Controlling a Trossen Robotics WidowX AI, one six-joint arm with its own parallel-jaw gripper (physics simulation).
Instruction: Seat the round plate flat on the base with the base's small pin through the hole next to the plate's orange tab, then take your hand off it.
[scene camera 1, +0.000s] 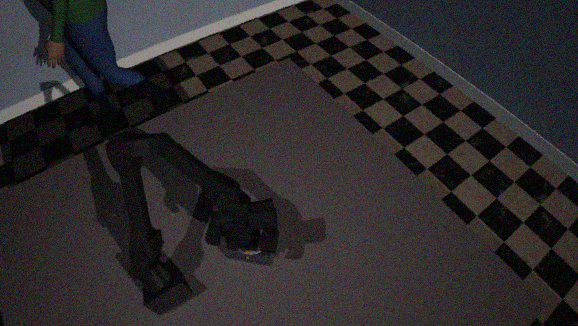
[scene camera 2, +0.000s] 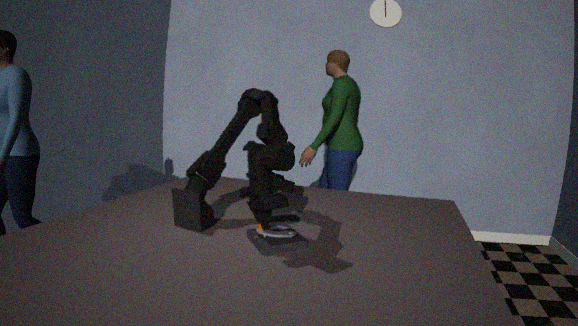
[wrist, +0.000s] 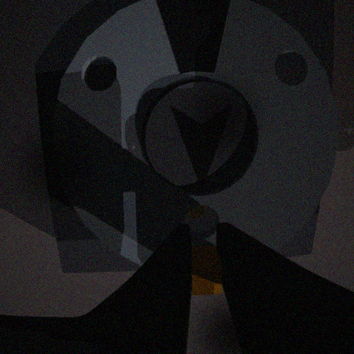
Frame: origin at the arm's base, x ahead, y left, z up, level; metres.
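Seen in the pictures: gripper, between the fingertips: (scene camera 1: 248, 247) (scene camera 2: 264, 229); arm's base, origin of its link: (scene camera 1: 160, 285) (scene camera 2: 191, 198).
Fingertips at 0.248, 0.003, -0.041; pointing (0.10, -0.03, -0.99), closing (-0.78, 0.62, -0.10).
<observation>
Pixels of each thing's top centre, then the offset from my fingertips to it, as dx, dy, dz. Level surfaces: height alone.
- round grey plate, centre of its top: (scene camera 2: 276, 221) (scene camera 1: 250, 233) +0.022, +0.028, +0.016
- dark square base, centre of its top: (scene camera 2: 276, 230) (scene camera 1: 252, 237) +0.022, +0.025, -0.007
- plate's orange tab, centre of its top: (scene camera 2: 260, 223) (scene camera 1: 247, 248) -0.007, -0.007, +0.016
- brown table, height of its surface: dz -0.045
The round grey plate (scene camera 1: 256, 253) (scene camera 2: 280, 233) (wrist: 285, 165) is nearly level over the dark square base (scene camera 1: 262, 260) (scene camera 2: 272, 246) (wrist: 90, 260). The base's round centre boss (wrist: 200, 145) shows in the plate's large middle hole, off centre to the left. My gripper (scene camera 2: 262, 224) (wrist: 202, 234) is shut on the plate's orange tab (scene camera 1: 248, 252) (scene camera 2: 259, 228) (wrist: 207, 260). A dim orange-brown spot shows at the upper edge of the hole next to the tab (wrist: 207, 257) in the wrist view. Whether the small pin is through that hole, or plate and base touch, is too dark to tell.
My arm's mounting block (scene camera 1: 167, 290) (scene camera 2: 190, 210) stands on the brown table (scene camera 1: 400, 260) (scene camera 2: 400, 280), left of the base in both scene views. A person in green (scene camera 1: 87, 35) (scene camera 2: 342, 115) stands behind the table; another in light blue (scene camera 2: 17, 110) stands at left.
</observation>
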